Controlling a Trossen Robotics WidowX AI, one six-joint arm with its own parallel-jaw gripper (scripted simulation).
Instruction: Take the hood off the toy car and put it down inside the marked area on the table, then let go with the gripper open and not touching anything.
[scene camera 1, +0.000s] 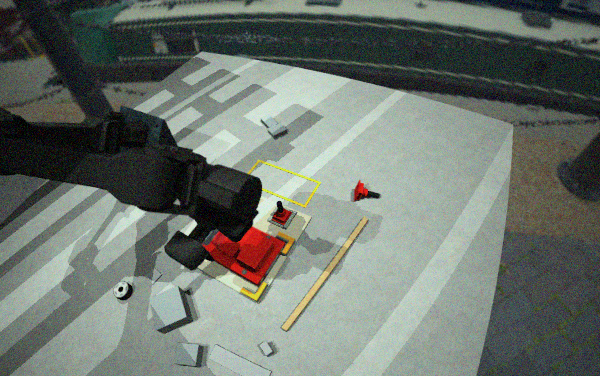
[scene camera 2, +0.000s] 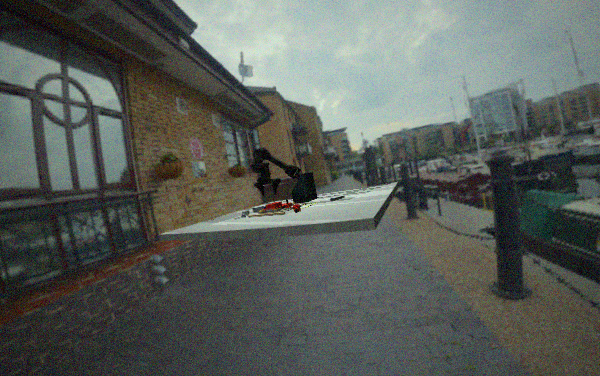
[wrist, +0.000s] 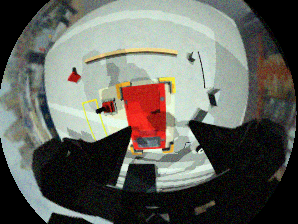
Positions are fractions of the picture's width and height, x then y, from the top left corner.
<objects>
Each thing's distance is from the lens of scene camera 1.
my gripper (scene camera 1: 0.38, 0.64): 0.58 m
red hood (scene camera 1: 0.42, 0.67): 0.62 m
red toy car (scene camera 1: 0.35, 0.64): 0.69 m
</objects>
